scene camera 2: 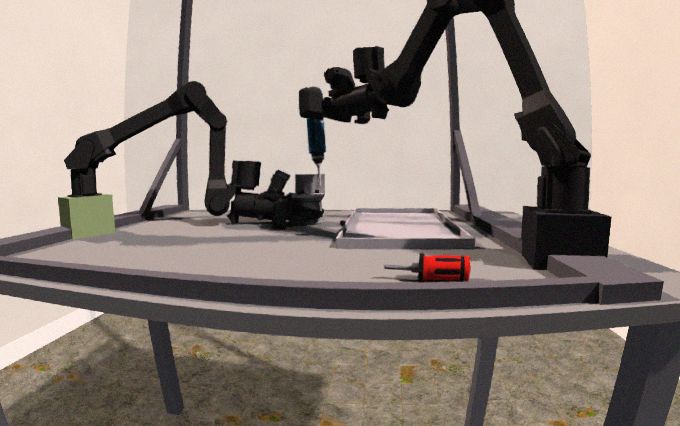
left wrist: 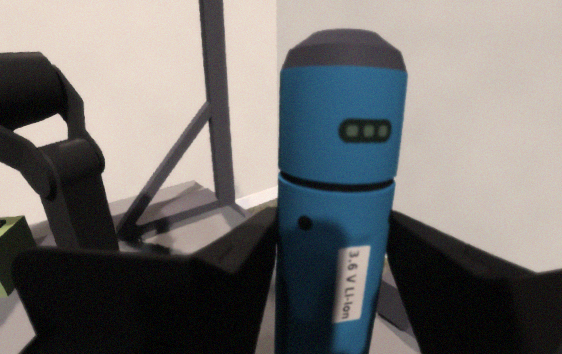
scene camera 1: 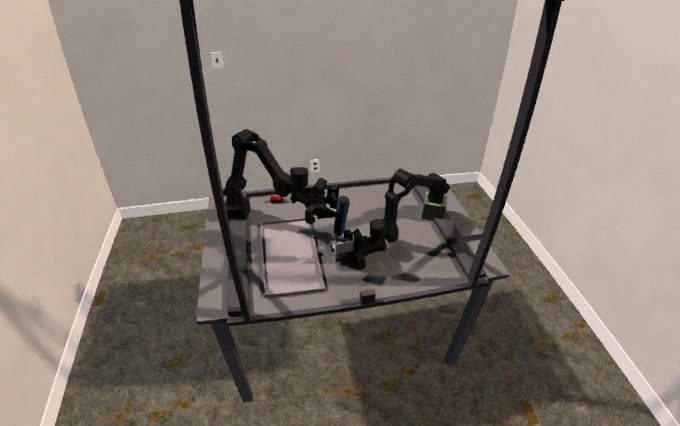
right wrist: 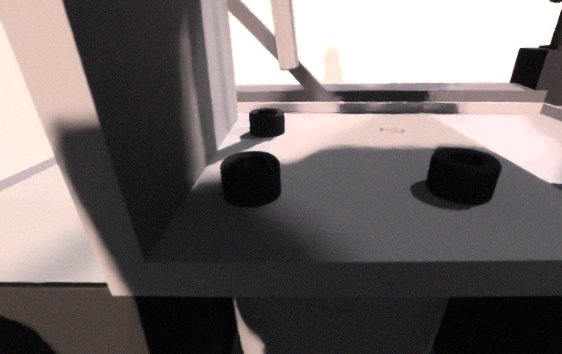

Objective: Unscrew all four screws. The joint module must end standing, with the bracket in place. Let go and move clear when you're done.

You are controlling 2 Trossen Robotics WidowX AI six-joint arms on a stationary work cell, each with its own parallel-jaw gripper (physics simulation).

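Places are measured from the left arm's base along level axes (x ahead, y left, z up), in centimetres.
Pixels of known places: left gripper, between the fingertips: [left wrist: 330, 220] [scene camera 1: 343, 212]; right gripper, between the fingertips: [scene camera 2: 323, 212] [scene camera 1: 333, 255]; left arm's base, origin of its link: [scene camera 2: 563, 210] [scene camera 1: 235, 203]; right arm's base, origin of its link: [scene camera 2: 84, 195] [scene camera 1: 435, 199].
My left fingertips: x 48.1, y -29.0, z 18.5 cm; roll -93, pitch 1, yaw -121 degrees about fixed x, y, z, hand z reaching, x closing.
Observation:
For each thing: its top centre in the pictures, then the offset to it from my left fingertips. "spot": a spot on its surface instead.
- blue electric screwdriver, centre of its top: [left wrist: 344, 26] [scene camera 2: 315, 85] [scene camera 1: 340, 196] dy +0.6, dx -0.9, dz +6.6 cm
- joint module, centre of its top: [right wrist: 338, 162] [scene camera 2: 309, 194] [scene camera 1: 341, 245] dy +3.4, dx -0.1, dz -19.1 cm
- fourth hole, a spot on its surface: [right wrist: 392, 130] spot: dy +4.6, dx -2.7, dz -19.0 cm
- shallow pale tray, centre of its top: [right wrist: 379, 126] [scene camera 2: 399, 219] [scene camera 1: 289, 252] dy +4.1, dx -21.0, dz -24.0 cm
- small dark piece, centre of its top: [scene camera 2: 344, 220] [scene camera 1: 319, 253] dy +4.3, dx -8.8, dz -24.5 cm
- red screwdriver, centre of its top: [scene camera 2: 427, 255] [scene camera 1: 280, 196] dy +40.3, dx -29.5, dz -22.6 cm
The blue electric screwdriver [scene camera 1: 341, 215] [scene camera 2: 316, 135] [left wrist: 340, 125] stands upright, bit down, in my left gripper [left wrist: 330, 220], which is shut on it. Its bit [right wrist: 285, 35] hangs above the bracket in the right wrist view. The light grey bracket [scene camera 1: 343, 246] [scene camera 2: 304, 183] [right wrist: 325, 230] sits on top of the joint module [right wrist: 345, 312]. Three black screws [right wrist: 267, 122] [right wrist: 250, 179] [right wrist: 464, 175] stand in the bracket plate; a fourth hole [right wrist: 392, 130] is empty. My right gripper [right wrist: 340, 332] [scene camera 2: 313, 208] is shut on the joint module below the plate. The module's lower part is hidden.
A shallow pale tray [scene camera 1: 293, 292] [scene camera 2: 406, 243] lies beside the module. A small dark piece [scene camera 1: 320, 254] [scene camera 2: 342, 223] is at its edge, too small to identify. A red screwdriver [scene camera 1: 276, 199] [scene camera 2: 444, 267] lies near the table's back edge in scene camera 1.

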